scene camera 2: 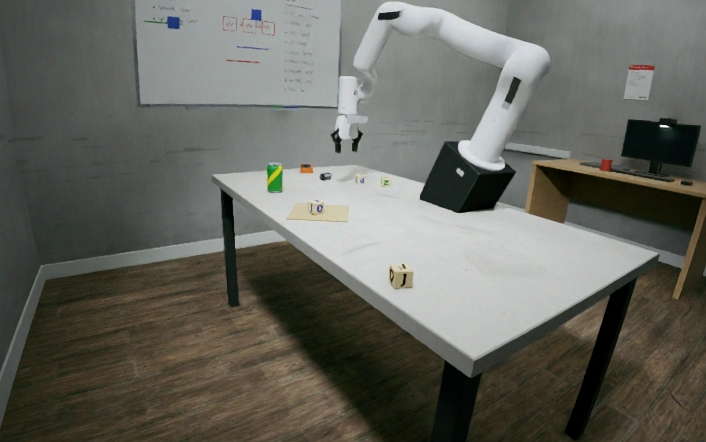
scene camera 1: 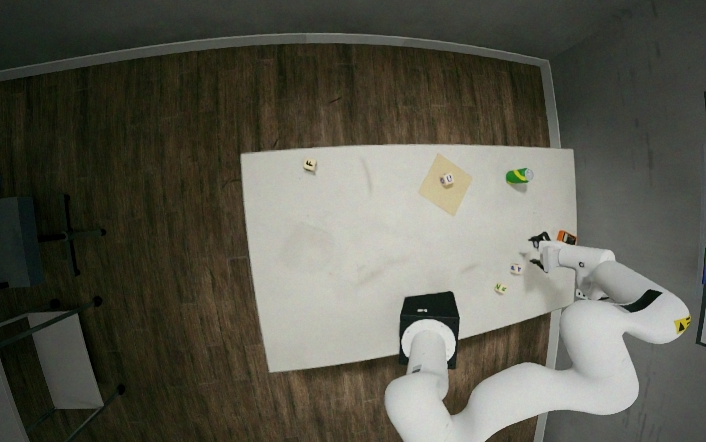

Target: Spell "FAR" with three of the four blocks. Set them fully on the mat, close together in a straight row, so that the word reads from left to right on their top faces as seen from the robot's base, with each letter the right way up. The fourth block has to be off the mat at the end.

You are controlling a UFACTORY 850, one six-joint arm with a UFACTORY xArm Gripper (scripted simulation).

A tan mat shows in scene camera 2 and in scene camera 1. One and the same spot on the tan mat: (scene camera 2: pixel 332 213) is (scene camera 1: pixel 439 191).
